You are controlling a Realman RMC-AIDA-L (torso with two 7-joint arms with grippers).
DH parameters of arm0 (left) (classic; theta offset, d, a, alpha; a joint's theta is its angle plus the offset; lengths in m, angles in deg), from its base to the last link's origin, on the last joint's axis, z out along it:
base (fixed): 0 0 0 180
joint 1: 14.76 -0.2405 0 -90
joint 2: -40.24 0 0 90
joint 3: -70.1 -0.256 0 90
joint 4: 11.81 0 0 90
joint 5: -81.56 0.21 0 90
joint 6: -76.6 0 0 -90
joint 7: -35.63 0.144 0 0
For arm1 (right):
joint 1: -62.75 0.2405 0 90
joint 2: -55.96 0 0 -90
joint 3: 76.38 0.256 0 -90
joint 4: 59.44 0 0 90
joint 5: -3.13 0.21 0 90
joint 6: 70.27 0 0 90
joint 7: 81.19 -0.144 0 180
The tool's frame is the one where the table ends.
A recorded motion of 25 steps. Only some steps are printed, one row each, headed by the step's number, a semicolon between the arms.
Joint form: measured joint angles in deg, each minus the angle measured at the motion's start. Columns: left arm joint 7, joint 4, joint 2, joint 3, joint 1, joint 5, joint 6; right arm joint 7, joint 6, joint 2, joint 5, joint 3, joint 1, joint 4.
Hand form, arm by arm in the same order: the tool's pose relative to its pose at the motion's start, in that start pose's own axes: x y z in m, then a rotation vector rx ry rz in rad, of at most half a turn. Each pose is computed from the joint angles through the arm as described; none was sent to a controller.
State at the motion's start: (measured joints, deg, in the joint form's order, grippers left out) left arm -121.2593 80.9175 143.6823 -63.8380 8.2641 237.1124 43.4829; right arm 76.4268 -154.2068 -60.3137 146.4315 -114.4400 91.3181 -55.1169
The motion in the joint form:
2: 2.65 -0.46 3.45 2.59 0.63 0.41 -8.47; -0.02 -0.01 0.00 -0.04 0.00 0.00 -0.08
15: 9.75 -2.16 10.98 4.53 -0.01 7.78 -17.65; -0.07 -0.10 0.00 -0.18 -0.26 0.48 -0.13
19: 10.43 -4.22 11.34 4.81 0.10 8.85 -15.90; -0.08 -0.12 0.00 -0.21 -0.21 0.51 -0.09
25: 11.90 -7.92 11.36 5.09 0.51 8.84 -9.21; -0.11 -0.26 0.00 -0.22 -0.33 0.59 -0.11
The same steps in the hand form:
2: 0.0010 0.0032 0.0055 -0.0370 -0.0851 0.0097; -0.0002 0.0000 0.0002 -0.0011 -0.0010 -0.0006
15: 0.0074 0.0182 0.0179 -0.0643 -0.1868 0.1348; -0.0010 0.0028 0.0036 -0.0148 -0.0052 0.0001
19: 0.0022 0.0154 0.0227 -0.0475 -0.1939 0.1487; -0.0010 0.0030 0.0037 -0.0149 -0.0054 0.0008
25: -0.0009 0.0087 0.0316 -0.0059 -0.1489 0.1672; -0.0014 0.0037 0.0043 -0.0191 -0.0078 0.0010

